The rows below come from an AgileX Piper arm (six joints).
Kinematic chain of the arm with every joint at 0, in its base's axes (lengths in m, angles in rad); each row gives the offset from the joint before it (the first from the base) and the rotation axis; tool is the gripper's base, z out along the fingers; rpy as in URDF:
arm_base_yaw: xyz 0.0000 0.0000 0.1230 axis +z
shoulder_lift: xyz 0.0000 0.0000 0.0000 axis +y
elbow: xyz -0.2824 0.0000 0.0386 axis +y
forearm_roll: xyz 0.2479 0.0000 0.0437 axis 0.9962 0 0.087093
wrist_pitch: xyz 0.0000 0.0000 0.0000 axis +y
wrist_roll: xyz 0.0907 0.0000 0.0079 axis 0.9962 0 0.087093
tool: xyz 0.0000 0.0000 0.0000 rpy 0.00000 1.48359 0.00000
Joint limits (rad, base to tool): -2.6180..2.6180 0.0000..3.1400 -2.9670..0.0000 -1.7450..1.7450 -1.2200..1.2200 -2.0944..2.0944
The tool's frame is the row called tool.
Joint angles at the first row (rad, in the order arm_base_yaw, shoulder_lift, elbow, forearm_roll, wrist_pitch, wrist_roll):
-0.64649, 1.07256, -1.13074, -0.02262, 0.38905, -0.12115
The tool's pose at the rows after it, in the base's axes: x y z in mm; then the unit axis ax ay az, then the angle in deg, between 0 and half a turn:
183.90 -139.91 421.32 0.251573 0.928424 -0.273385 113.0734
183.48 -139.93 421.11 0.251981 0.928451 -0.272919 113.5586
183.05 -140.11 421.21 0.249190 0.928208 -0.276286 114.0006
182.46 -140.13 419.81 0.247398 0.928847 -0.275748 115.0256
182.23 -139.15 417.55 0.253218 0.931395 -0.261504 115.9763
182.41 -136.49 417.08 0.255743 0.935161 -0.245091 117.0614
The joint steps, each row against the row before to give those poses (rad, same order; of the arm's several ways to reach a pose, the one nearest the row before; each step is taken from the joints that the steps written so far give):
0.00002, 0.00000, -0.00001, -0.00073, 0.04848, 0.01770
-0.00004, 0.00001, -0.00196, -0.00615, 0.00992, 0.00416
0.00001, -0.00002, -0.00186, -0.00977, 0.00615, 0.00002
0.00004, 0.00002, -0.00004, -0.00792, 0.01644, 0.00008
-0.00002, -0.00001, 0.00000, 0.01724, 0.02600, -0.00005
0.00732, 0.00001, -0.00847, 0.01412, 0.03811, 0.00211

